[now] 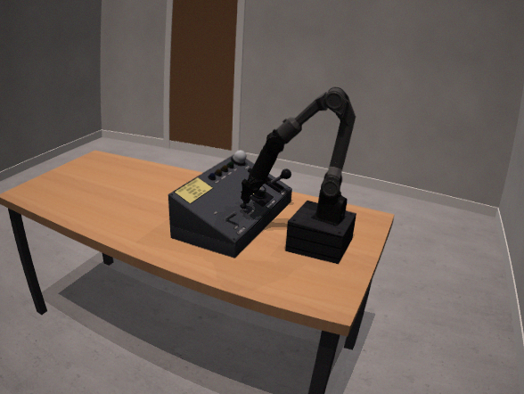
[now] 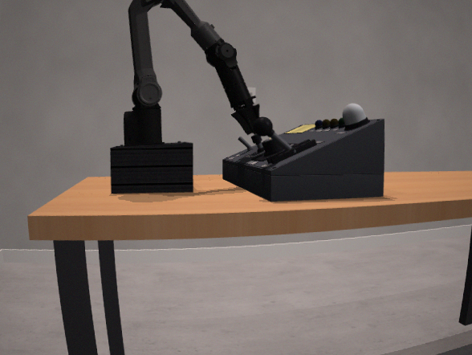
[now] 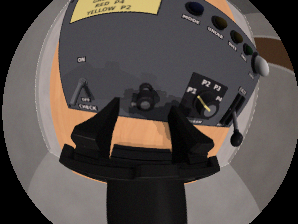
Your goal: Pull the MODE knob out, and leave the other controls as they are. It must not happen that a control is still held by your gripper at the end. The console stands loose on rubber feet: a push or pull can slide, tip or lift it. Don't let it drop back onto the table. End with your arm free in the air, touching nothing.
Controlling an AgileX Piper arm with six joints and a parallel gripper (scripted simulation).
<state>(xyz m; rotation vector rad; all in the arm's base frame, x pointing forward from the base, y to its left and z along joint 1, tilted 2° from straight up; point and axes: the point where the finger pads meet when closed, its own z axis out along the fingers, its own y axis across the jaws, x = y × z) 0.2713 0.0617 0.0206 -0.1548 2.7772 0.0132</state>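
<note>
My gripper is now 10 mm short of the mode knob and 30 mm above it. Round my hand: ball-topped lever 10 mm ahead, 240 mm to the right, 20 mm below; dial 30 mm ahead, 110 mm to the right, 30 mm below; dark console 50 mm ahead, 50 mm to the right, 50 mm below.
</note>
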